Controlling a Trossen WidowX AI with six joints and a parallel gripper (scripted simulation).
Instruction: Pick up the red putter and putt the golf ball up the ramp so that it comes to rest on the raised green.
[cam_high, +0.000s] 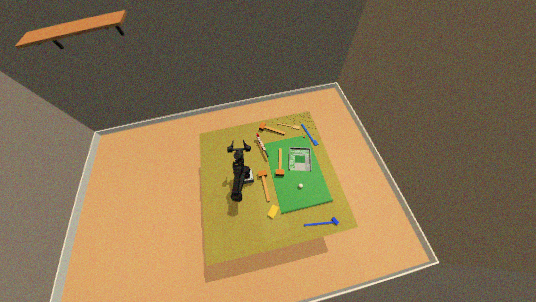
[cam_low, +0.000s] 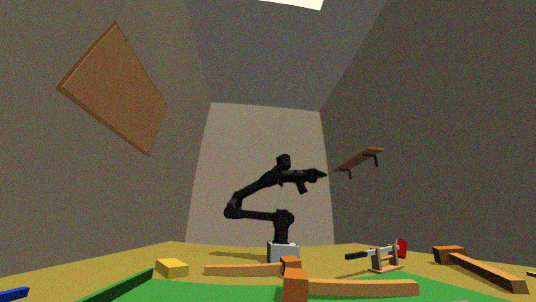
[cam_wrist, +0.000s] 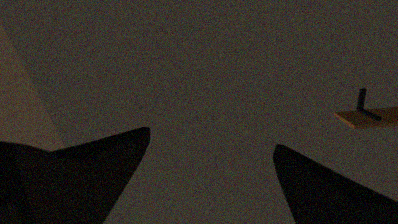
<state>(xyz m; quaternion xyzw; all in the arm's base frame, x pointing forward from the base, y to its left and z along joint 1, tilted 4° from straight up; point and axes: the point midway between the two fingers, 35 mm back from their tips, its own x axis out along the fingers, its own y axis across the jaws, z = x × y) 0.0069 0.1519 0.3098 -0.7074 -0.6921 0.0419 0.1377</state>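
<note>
My gripper tip is now 32 cm above the red putter, 19 cm short of it and 9 cm to the right of it. From my gripper tip the other things lie so: white golf ball (47 cm ahead, 40 cm to the right, 36 cm below); yellow block (57 cm to the right, 37 cm below, 17 cm ahead); green mat (47 cm ahead, 38 cm below, 23 cm to the right).
</note>
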